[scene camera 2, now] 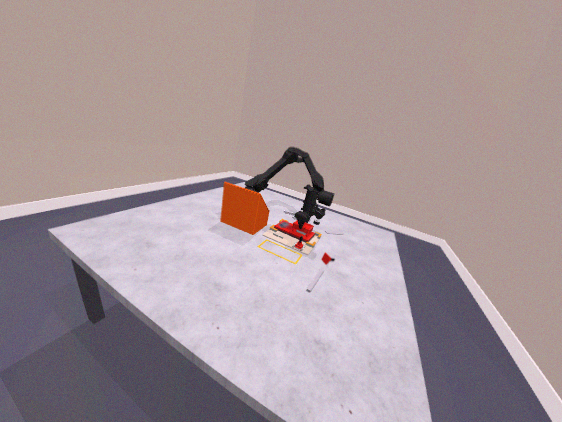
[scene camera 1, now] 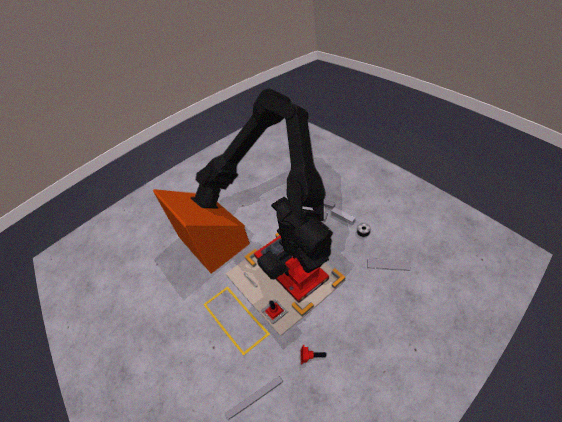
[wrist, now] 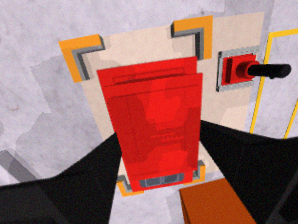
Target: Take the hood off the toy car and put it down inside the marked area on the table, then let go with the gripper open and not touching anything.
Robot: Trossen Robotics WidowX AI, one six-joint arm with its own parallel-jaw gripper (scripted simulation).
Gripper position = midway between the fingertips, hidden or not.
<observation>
My gripper (scene camera 1: 298,266) holds a red hood (wrist: 157,120). I also see a beige base plate (scene camera 1: 247,276).
My gripper is seen too in the wrist view (wrist: 157,129). The beige base plate is seen too in the wrist view (wrist: 211,39).
</observation>
